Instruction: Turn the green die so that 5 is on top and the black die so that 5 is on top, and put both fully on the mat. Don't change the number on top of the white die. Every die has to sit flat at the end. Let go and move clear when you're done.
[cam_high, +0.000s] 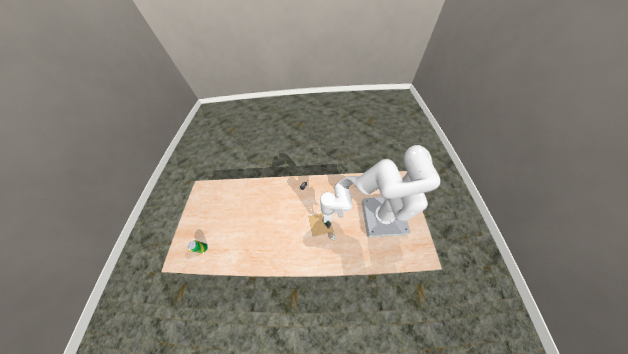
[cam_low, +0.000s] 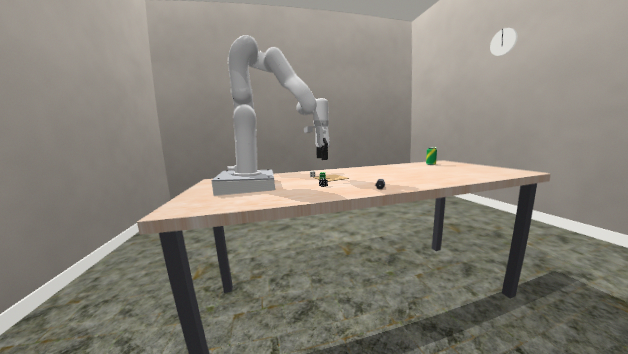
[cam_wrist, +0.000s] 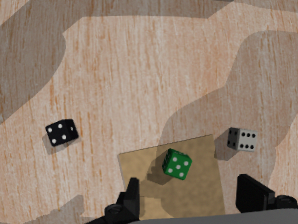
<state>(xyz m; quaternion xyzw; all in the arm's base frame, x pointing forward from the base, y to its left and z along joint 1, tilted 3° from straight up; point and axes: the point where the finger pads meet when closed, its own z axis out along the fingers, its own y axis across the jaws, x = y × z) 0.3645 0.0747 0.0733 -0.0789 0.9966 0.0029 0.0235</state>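
The black die lies 16 cm to the right of my hand, 10 cm below it and 2 cm behind it. From my hand the other things lie so: white die 10 cm below, 9 cm to the left, 5 cm behind; green die 10 cm below; tan mat 11 cm below, 4 cm ahead, 1 cm to the left.
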